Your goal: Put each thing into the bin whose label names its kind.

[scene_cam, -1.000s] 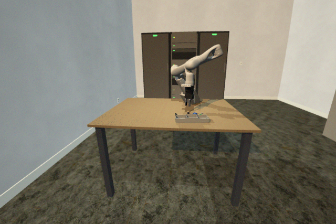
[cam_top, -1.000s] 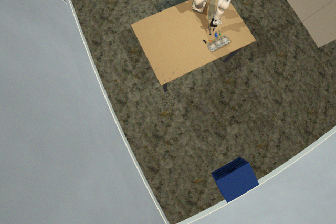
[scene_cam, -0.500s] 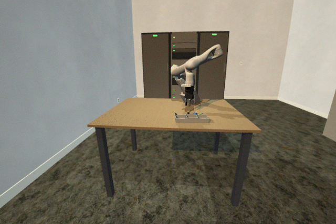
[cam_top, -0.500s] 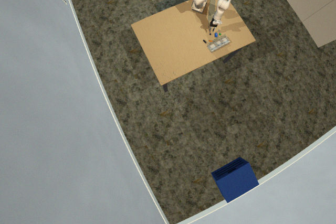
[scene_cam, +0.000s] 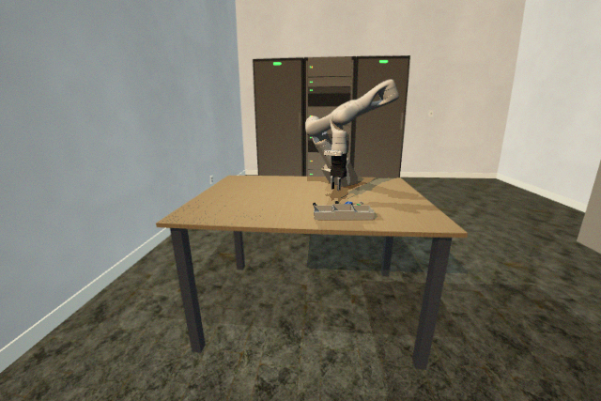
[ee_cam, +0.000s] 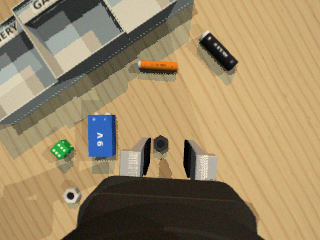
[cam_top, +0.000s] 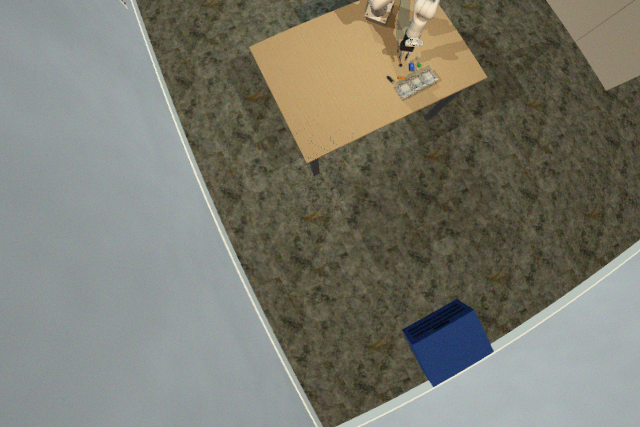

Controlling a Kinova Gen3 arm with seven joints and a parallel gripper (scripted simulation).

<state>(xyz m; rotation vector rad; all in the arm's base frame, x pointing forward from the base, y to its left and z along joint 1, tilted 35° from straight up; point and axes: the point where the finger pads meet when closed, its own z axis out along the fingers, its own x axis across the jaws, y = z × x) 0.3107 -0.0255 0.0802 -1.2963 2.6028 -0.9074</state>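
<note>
Right now my hand is 8 cm above the black part and 1 cm to the right of it. Also, from my hand: black cylinder 11 cm to the right, 8 cm below, 4 cm ahead; then blue 9V battery 8 cm below, 6 cm ahead, 5 cm to the left; then orange battery 8 cm below, 7 cm ahead, 5 cm to the right.
</note>
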